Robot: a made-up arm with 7 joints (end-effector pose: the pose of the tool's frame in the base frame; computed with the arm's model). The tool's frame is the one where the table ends.
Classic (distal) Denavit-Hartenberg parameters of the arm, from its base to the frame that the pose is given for. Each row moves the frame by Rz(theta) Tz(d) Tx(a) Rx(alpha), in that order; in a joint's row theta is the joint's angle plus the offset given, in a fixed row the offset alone. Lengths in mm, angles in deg.
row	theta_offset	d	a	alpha
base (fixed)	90	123	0	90
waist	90	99.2	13.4	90
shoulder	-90	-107.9	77.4	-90
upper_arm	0	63.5	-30.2	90
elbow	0	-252.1	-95.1	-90
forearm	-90	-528.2	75.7	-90
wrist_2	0	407.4	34.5	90
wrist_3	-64.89	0	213.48	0
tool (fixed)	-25.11	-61.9	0	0
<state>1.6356 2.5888 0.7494 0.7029 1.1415 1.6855 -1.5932</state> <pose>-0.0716 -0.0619 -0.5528 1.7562 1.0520 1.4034</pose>
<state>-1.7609 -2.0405 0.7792 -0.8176 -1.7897 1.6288 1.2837</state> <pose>0.2472 0.3310 -0.4756 -1.9635 -0.9188 1.1247</pose>
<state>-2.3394 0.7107 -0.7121 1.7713 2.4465 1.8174 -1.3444</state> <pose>-0.5051 0.3979 0.0146 -1.6914 -0.8056 -0.6118</pose>
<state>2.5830 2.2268 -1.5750 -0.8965 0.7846 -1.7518 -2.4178</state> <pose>-0.0716 -0.0853 -0.8300 -0.6126 2.0671 0.1376</pose>
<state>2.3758 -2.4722 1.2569 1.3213 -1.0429 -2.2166 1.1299</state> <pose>0.2211 0.4160 0.0465 0.3661 -2.2914 -1.5117</pose>
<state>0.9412 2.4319 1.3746 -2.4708 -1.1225 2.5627 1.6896</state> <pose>0.4271 0.4570 0.4222 1.6384 1.6309 1.8554</pose>
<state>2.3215 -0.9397 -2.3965 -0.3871 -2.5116 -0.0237 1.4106</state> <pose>-0.2281 0.9561 0.3043 0.1994 -2.0845 1.0650</pose>
